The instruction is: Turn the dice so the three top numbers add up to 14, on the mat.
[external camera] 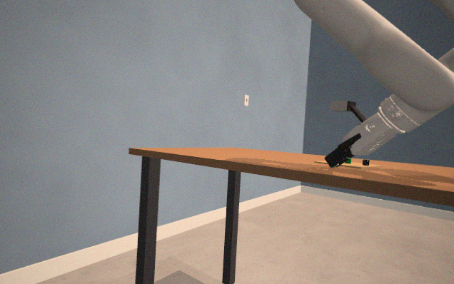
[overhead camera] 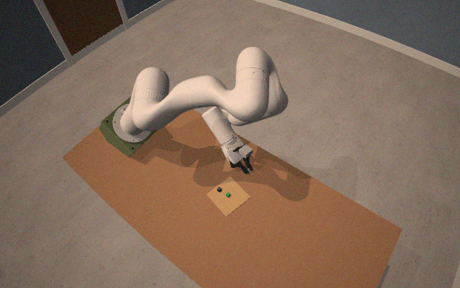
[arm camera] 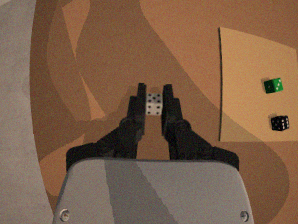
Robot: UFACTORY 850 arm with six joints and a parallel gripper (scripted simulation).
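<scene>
The white die lies 1 cm ahead of my hand and 2 cm below it. From my hand the other things lie so: black die 5 cm behind, 15 cm to the right, 1 cm below; then green die 1 cm behind, 15 cm to the right, 1 cm below; then mat 1 cm behind, 15 cm to the right, 2 cm below.
</scene>
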